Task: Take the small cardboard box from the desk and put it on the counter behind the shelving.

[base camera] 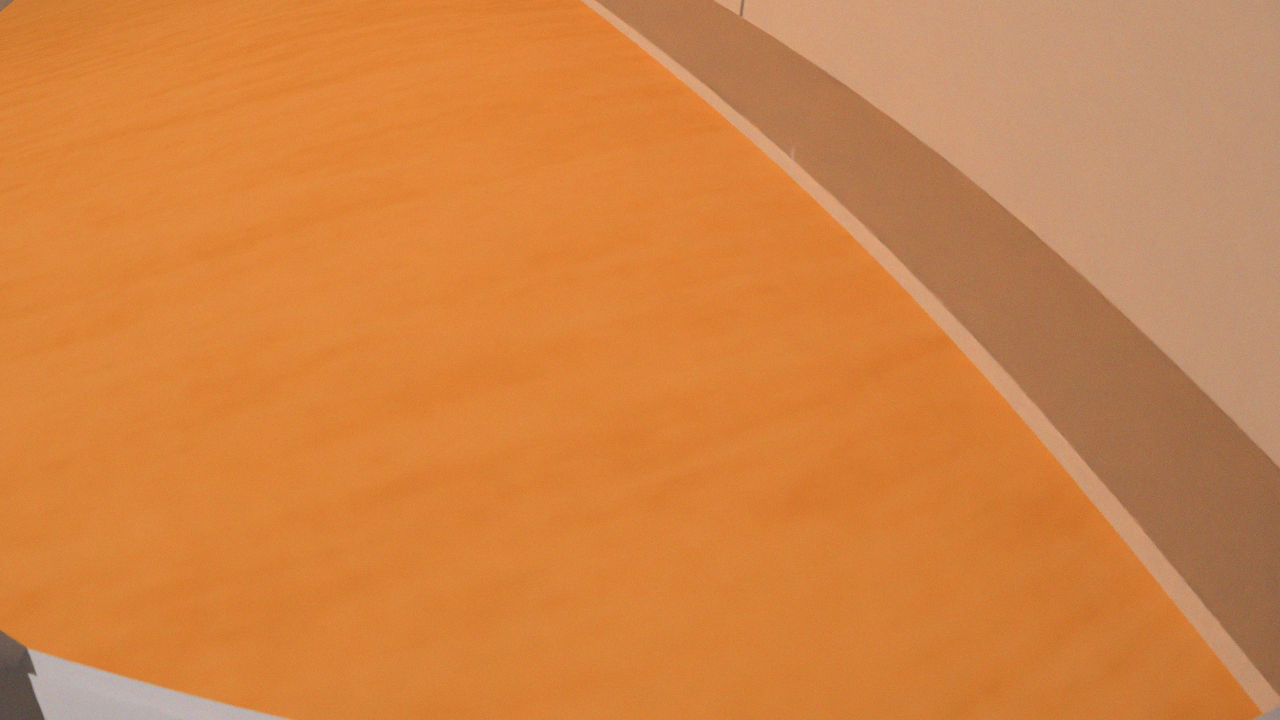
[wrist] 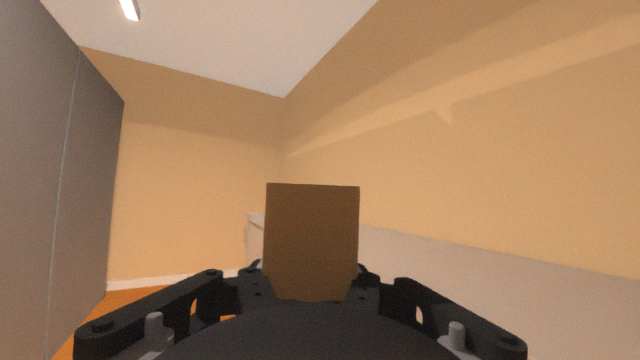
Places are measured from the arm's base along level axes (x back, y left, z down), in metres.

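Pixels of known places: gripper, fingertip midpoint: (wrist: 309, 268).
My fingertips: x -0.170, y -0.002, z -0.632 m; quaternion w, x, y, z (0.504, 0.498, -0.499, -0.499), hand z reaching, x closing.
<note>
For each thing: its middle in the pictures, then the offset to it from my fingertips. "spot": a spot on its surface instead. Level surfaces: height alone.
- small cardboard box at the middle of its body: (wrist: 309, 254) dz -0.015, dx +0.019, dy +0.000 m
- pale counter at its surface level: dz +0.119 m
- orange floor at its surface level: dz +1.029 m
- counter's base at a spot on its surface: (base camera: 1011, 277) spot: dz +0.949, dx -0.289, dy -0.235 m
The small cardboard box (wrist: 312, 235) is brown and stands upright in the middle of the wrist view, between the fingers. My gripper (wrist: 309, 268) is shut on it from both sides. The box's far side and underside are hidden. The pale counter (wrist: 505, 295) runs along the wall at the right of the wrist view, beyond the gripper. The counter's front (base camera: 1100, 125) also shows at the upper right of the base camera view, above a darker recessed base. The desk does not show in either view.
A tall grey panel (wrist: 30, 180) stands close at the left of the wrist view; whether it is the shelving's back I cannot tell. Tan walls (wrist: 200, 190) meet in a corner ahead. The orange floor (base camera: 501, 358) reaches the counter's base (base camera: 1011, 277).
</note>
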